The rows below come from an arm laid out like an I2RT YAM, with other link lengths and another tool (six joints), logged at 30 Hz.
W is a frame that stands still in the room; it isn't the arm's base.
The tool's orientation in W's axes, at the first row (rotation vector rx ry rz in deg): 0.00, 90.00, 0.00
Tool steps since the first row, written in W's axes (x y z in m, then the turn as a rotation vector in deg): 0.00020, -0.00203, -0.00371, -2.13, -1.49, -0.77; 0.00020, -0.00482, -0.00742, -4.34, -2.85, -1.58; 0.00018, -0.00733, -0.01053, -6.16, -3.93, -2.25; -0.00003, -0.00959, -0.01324, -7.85, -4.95, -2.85; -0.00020, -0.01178, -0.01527, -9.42, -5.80, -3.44
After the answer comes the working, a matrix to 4 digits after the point.
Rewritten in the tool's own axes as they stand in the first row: 0.00371, -0.00203, 0.00020, 0.77, -1.49, -2.13; 0.00742, -0.00482, 0.00020, 1.58, -2.85, -4.34; 0.01053, -0.00733, 0.00018, 2.25, -3.93, -6.16; 0.01324, -0.00959, -0.00003, 2.85, -4.95, -7.85; 0.01527, -0.01178, -0.00020, 3.44, -5.80, -9.42
The tool's axes in the first row as the columns of a matrix, in W's axes (rounded; the answer above uses it unrounded):
0.0000, 0.0000, 1.0000
0.0000, 1.0000, 0.0000
-1.0000, 0.0000, 0.0000

